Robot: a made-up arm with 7 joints.
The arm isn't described. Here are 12 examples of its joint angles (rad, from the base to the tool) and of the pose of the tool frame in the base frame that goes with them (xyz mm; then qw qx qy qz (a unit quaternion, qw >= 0)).
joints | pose
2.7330 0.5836 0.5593 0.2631 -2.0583 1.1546 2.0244 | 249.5 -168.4 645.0 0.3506 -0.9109 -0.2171 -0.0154
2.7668 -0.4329 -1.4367 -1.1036 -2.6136 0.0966 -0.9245 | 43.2 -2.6 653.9 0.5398 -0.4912 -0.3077 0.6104
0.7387 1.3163 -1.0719 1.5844 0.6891 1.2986 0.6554 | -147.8 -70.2 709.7 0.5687 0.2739 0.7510 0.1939
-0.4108 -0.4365 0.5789 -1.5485 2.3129 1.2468 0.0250 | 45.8 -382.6 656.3 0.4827 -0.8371 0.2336 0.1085
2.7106 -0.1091 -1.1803 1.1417 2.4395 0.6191 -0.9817 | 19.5 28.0 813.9 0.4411 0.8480 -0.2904 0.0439
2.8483 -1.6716 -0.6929 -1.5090 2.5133 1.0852 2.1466 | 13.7 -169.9 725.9 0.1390 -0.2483 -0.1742 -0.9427
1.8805 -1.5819 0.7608 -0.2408 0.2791 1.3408 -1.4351 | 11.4 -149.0 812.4 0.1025 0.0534 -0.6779 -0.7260
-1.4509 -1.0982 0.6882 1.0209 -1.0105 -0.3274 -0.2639 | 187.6 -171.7 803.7 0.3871 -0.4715 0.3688 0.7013
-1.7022 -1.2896 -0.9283 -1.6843 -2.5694 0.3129 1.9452 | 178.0 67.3 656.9 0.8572 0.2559 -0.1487 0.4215
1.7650 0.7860 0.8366 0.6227 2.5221 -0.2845 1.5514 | -69.5 -179.8 588.2 0.0111 0.6010 0.0029 0.7992
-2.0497 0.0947 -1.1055 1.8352 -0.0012 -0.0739 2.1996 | 311.3 -311.2 845.8 0.0675 0.7367 -0.4319 -0.5160
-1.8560 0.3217 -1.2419 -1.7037 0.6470 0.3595 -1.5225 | 160.4 -151.9 639.3 0.4260 0.6075 -0.6669 0.0687
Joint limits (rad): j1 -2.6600..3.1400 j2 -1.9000..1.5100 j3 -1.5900..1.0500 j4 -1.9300..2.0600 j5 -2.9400..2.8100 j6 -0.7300..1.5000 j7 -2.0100..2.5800
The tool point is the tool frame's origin. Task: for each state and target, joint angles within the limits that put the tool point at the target. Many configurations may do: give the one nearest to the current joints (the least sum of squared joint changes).
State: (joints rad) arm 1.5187 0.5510 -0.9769 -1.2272 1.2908 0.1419 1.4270
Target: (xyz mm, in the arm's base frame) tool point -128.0 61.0 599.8
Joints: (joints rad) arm 1.3330 0.0259 -0.5306 -1.4599 1.4604 -0.0912 1.6202
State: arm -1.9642 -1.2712 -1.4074 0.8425 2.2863 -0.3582 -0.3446
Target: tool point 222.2 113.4 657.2
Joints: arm -2.3075 -1.0884 -1.0917 1.0364 2.2861 -0.2511 -0.5164
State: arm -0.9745 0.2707 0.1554 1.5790 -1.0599 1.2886 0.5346
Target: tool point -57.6 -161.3 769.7
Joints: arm -0.0883 0.2514 0.3220 1.5847 -0.9067 1.2074 0.9275
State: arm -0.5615 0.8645 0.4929 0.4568 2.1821 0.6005 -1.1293
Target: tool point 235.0 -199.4 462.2
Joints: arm -0.2996 1.5020 0.8111 0.0485 1.8634 -0.2540 -1.8413
